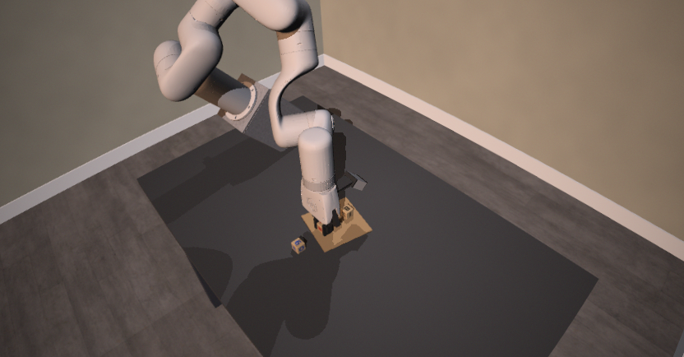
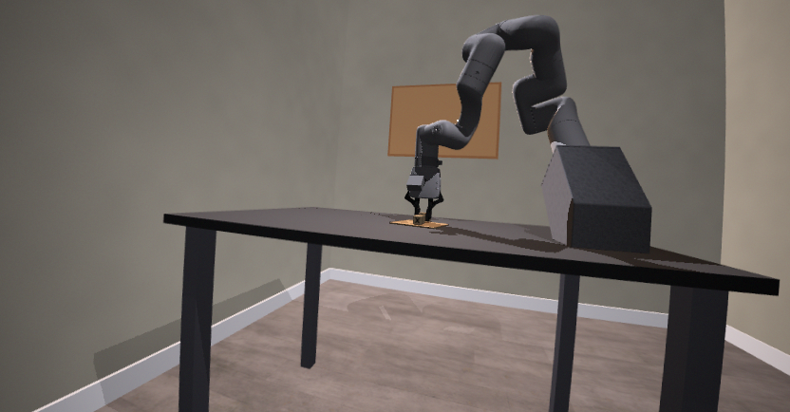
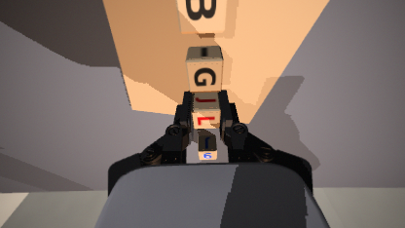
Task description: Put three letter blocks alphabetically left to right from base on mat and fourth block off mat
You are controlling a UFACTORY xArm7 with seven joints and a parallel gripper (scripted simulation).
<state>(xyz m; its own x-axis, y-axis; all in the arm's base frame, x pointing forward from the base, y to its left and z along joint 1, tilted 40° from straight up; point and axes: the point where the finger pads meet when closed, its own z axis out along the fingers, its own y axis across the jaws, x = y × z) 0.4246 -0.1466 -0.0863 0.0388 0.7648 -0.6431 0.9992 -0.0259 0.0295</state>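
Right now the tan mat is 4 cm to the left of my hand and 3 cm below it.
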